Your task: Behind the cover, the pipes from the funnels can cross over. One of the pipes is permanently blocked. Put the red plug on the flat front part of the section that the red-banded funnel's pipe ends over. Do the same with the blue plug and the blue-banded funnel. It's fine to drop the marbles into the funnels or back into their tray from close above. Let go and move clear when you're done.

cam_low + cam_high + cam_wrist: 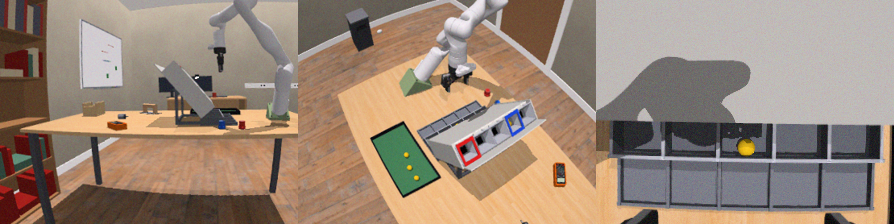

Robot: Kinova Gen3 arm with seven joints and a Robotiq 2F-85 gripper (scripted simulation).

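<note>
Now: the green marble tray 33 cm to the right of my hand and 29 cm below it. From my hand the other things lie so: black object (65 cm ahead, 28 cm below, 11 cm to the right); then orange multimeter (59 cm ahead, 28 cm below, 22 cm to the left).
</note>
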